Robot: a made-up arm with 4 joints. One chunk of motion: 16 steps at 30 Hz.
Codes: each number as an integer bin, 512 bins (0 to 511) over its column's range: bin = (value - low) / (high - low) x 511, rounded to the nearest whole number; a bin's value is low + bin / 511 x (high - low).
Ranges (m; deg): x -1.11..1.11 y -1.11..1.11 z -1.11..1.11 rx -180..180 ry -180..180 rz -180..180
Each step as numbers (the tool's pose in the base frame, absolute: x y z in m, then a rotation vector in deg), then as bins.
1 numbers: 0.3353 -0.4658 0.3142 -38.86 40.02 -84.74
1 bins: 333 148 328 200 312 135
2 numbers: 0.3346 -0.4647 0.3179 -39.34 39.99 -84.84
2 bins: 333 149 329 200 312 135
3 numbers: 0.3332 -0.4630 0.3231 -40.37 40.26 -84.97
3 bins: 332 149 330 198 313 135
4 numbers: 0.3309 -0.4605 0.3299 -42.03 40.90 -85.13
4 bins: 332 150 331 196 314 135
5 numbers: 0.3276 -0.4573 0.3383 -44.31 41.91 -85.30
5 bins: 331 150 333 193 315 134
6 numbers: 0.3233 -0.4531 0.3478 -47.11 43.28 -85.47
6 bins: 330 151 336 189 317 134
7 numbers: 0.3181 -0.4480 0.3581 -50.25 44.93 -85.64
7 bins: 329 152 338 184 319 134
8 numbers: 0.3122 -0.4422 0.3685 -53.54 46.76 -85.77
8 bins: 327 154 340 180 322 134
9 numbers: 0.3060 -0.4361 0.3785 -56.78 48.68 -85.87
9 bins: 326 155 343 175 325 134
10 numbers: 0.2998 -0.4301 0.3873 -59.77 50.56 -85.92
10 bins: 325 156 345 171 327 134
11 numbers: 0.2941 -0.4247 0.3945 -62.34 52.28 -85.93
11 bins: 323 158 346 167 330 134
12 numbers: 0.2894 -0.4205 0.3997 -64.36 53.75 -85.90
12 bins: 322 159 348 164 332 134
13 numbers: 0.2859 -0.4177 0.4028 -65.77 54.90 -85.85
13 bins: 321 159 348 162 333 134
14 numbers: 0.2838 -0.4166 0.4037 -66.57 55.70 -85.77
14 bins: 321 160 348 161 335 134
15 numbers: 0.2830 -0.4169 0.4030 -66.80 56.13 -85.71
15 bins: 321 160 348 161 335 134
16 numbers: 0.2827 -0.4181 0.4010 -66.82 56.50 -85.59
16 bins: 321 159 348 161 336 134
